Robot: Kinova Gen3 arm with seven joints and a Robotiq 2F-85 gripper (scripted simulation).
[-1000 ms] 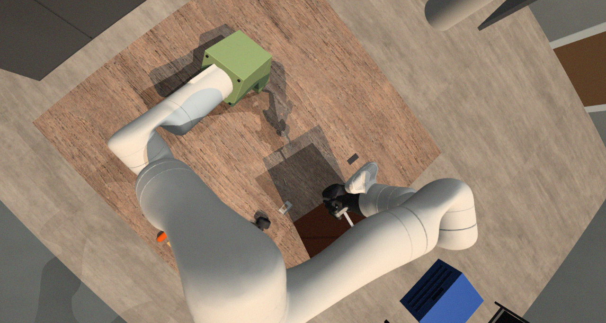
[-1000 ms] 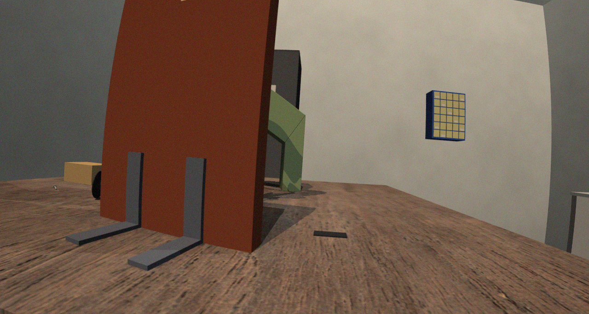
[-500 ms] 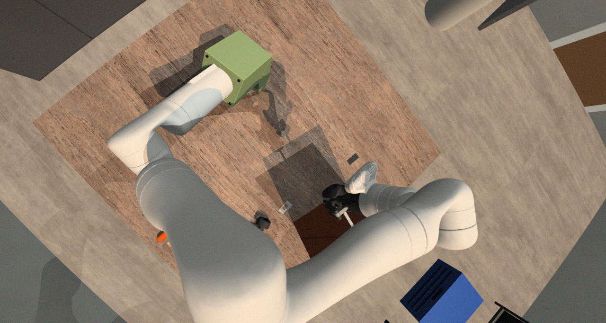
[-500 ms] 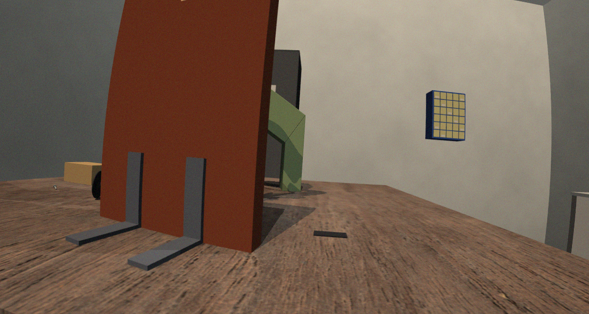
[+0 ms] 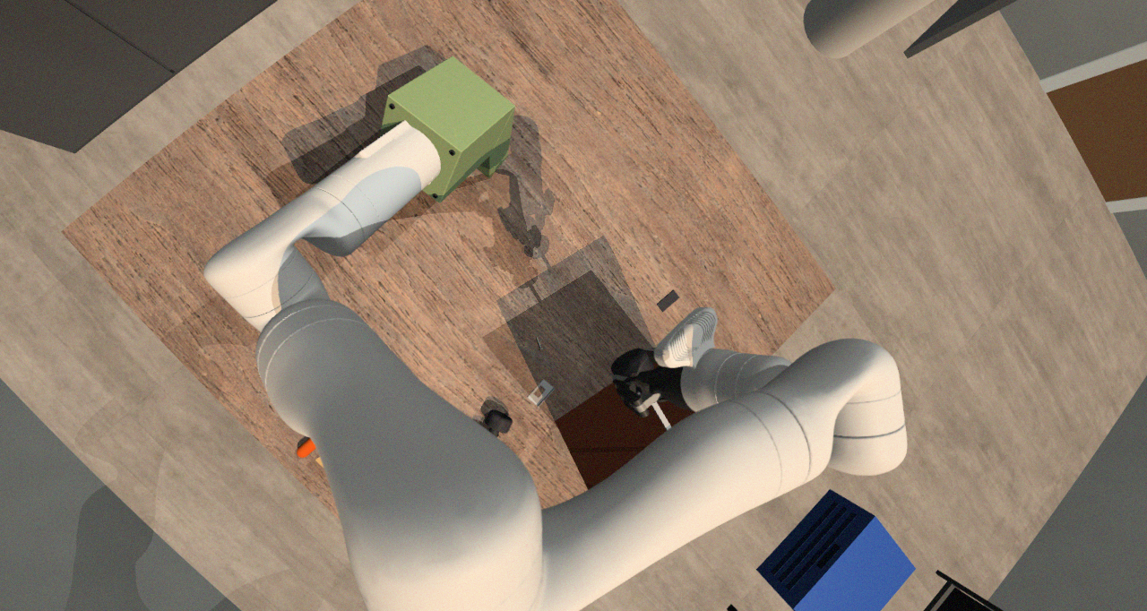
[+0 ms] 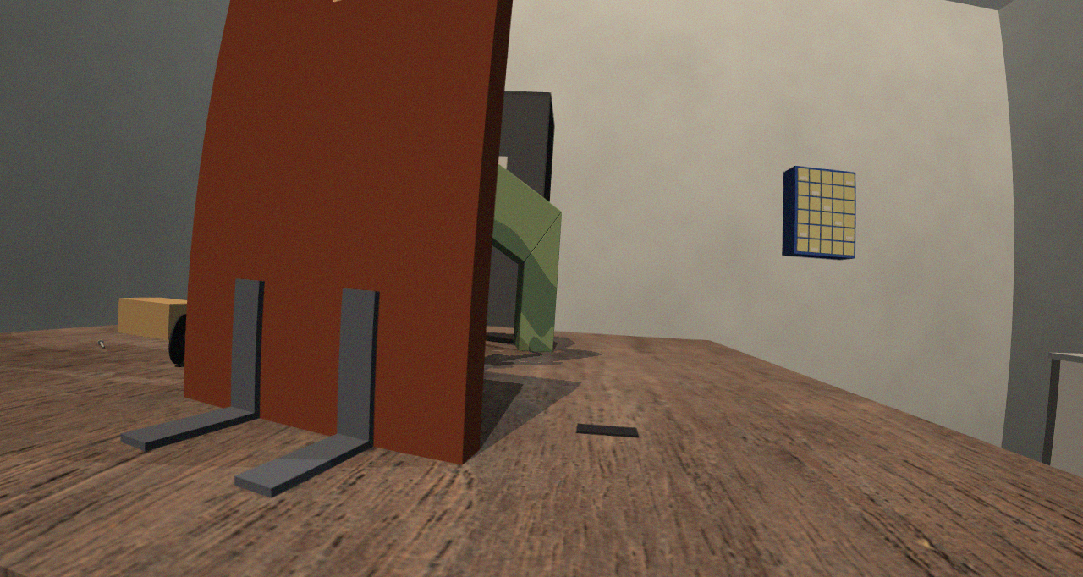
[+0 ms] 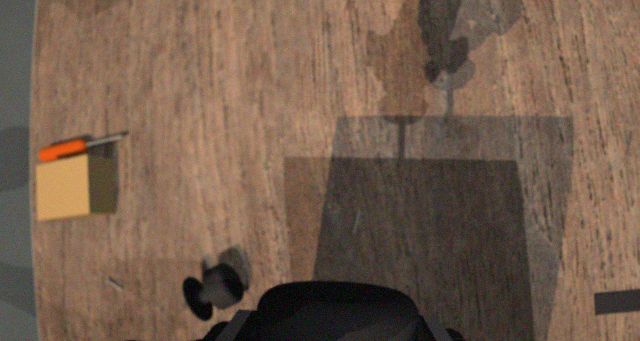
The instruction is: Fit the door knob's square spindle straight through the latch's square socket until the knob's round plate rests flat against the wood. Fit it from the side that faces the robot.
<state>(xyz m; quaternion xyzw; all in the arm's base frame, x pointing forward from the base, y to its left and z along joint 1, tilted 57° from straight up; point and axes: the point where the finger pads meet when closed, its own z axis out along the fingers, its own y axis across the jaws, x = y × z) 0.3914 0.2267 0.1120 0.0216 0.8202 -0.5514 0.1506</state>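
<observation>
Right now my hand is 16 cm short of the latch socket, 3 cm to the left of it and 1 cm above it. Round my hand: tan box 53 cm to the right, 40 cm below, 14 cm behind; dark flat strip 42 cm below, 23 cm to the left, 9 cm ahead.
</observation>
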